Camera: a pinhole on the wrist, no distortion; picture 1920 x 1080 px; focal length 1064.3 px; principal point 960.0 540.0 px. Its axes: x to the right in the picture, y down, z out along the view. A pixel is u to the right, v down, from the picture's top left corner.
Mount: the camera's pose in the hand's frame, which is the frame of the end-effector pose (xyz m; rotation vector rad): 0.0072 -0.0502 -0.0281 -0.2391 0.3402 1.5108
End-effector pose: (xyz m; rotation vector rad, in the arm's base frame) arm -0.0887 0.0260 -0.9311 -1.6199 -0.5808 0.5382
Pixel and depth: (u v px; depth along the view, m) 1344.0 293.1 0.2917
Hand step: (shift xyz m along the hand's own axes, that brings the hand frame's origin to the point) 0.0981 0.1497 0.2011
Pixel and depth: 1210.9 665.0 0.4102
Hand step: -0.0093 0.1904 0.3209
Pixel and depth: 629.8 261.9 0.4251
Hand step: 0.1444 -0.0251 0.4089
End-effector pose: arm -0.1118 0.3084 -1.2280 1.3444 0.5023 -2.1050
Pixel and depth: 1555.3 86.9 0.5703
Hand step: 0.2981 0.4404 0.3726
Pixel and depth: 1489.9 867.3 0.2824
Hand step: -0.0557 0.1871 0.1882
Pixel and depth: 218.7 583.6 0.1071
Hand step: 0.0084 -0.0808 0.0989
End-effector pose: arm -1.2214 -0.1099 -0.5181 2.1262 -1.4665 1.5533
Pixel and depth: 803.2 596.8 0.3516
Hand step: 0.0119 0.0295 0.3187
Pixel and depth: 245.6 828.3 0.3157
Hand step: -0.0615 -0.1292 0.3473
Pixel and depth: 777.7 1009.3 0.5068
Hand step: -0.1822 0.0633 0.4872
